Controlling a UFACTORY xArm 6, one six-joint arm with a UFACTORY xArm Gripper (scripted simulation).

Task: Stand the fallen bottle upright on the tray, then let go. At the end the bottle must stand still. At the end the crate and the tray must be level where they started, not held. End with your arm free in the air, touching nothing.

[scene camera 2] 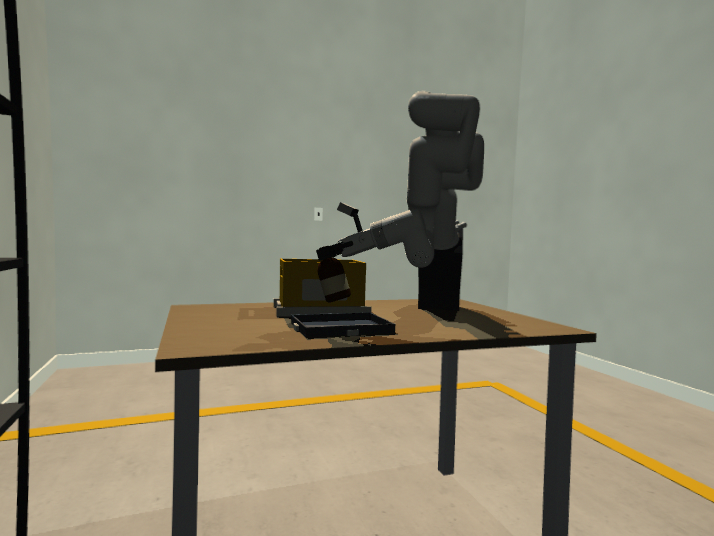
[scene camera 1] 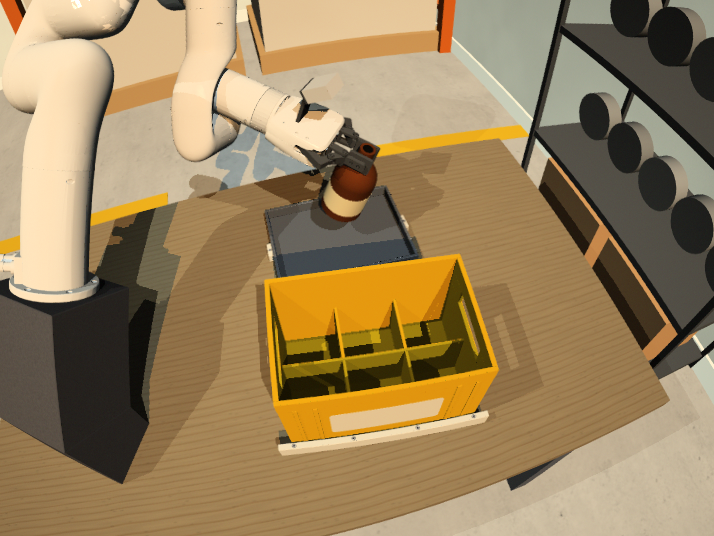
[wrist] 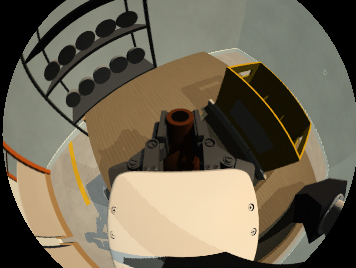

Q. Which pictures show the brown bottle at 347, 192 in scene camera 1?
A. Scene camera 2, scene camera 1 and the wrist view: all of them.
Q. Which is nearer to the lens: the yellow crate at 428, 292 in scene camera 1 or the dark grey tray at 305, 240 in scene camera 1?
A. The yellow crate.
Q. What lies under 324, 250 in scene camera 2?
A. My gripper.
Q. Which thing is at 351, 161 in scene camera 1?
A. My gripper.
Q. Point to a dark grey tray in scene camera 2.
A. At 335, 324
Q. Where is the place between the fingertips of my gripper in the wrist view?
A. At 180, 119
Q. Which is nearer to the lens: the brown bottle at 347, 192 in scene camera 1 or the dark grey tray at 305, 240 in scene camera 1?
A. The brown bottle.
